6 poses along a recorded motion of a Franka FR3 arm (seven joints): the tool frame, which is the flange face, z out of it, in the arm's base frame.
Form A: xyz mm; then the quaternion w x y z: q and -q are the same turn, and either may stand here.
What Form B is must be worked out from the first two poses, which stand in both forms.
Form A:
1: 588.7 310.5 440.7 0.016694 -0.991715 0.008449 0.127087
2: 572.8 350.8 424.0 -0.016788 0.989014 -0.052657 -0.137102
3: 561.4 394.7 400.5 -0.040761 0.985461 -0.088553 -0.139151
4: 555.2 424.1 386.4 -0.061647 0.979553 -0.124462 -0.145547
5: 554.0 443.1 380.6 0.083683 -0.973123 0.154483 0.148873
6: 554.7 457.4 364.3 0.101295 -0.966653 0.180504 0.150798
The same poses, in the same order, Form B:
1:
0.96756 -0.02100 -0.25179
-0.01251 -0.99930 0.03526
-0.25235 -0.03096 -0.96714
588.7 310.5 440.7

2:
0.95686 -0.10876 -0.26942
-0.09955 -0.99389 0.04765
-0.27296 -0.01877 -0.96184
572.8 350.8 424.0

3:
0.94559 -0.18588 -0.26704
-0.16319 -0.98099 0.10498
-0.28147 -0.05569 -0.95795
561.4 394.7 400.5

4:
0.92665 -0.26178 -0.26980
-0.22589 -0.96142 0.15700
-0.30049 -0.08454 -0.95003
555.2 424.1 386.4

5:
0.90794 -0.32558 -0.26389
-0.27575 -0.93826 0.20886
-0.31560 -0.11687 -0.94167
554.0 443.1 380.6

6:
0.88936 -0.37952 -0.25497
-0.31842 -0.91432 0.25027
-0.32811 -0.14139 -0.93400
554.7 457.4 364.3

